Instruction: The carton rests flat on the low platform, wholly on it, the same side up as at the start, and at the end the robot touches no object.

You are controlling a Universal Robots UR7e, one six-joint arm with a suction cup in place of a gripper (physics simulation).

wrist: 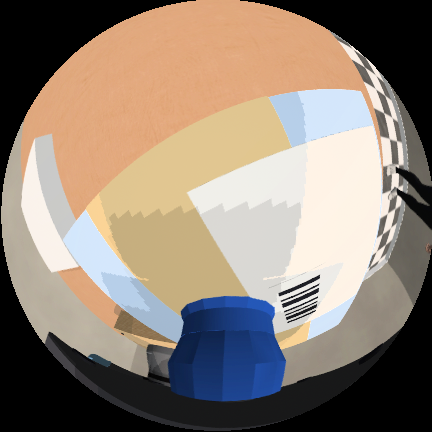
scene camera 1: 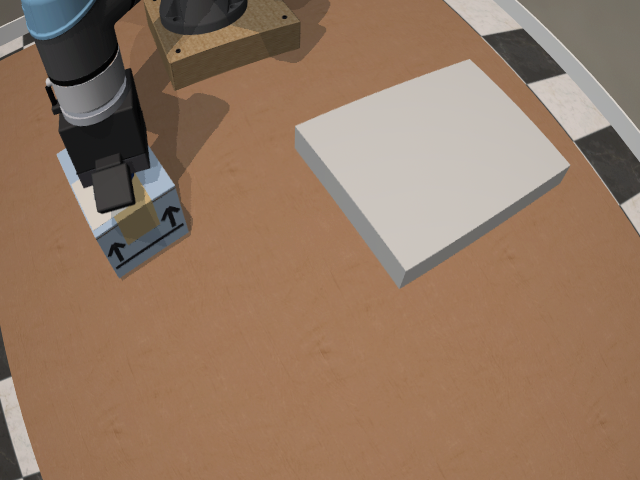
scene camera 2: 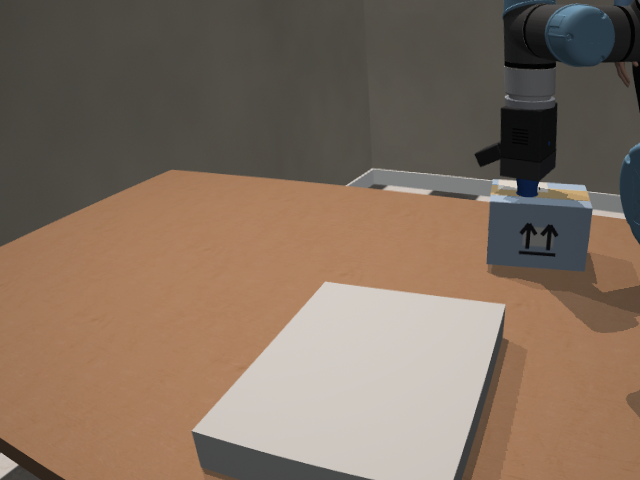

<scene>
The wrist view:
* suction cup: 227,350
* light blue carton: 278,198
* low white platform: 48,216
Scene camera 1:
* light blue carton: 129,236
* low white platform: 422,169
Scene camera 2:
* light blue carton: 550,231
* low white platform: 360,376
</scene>
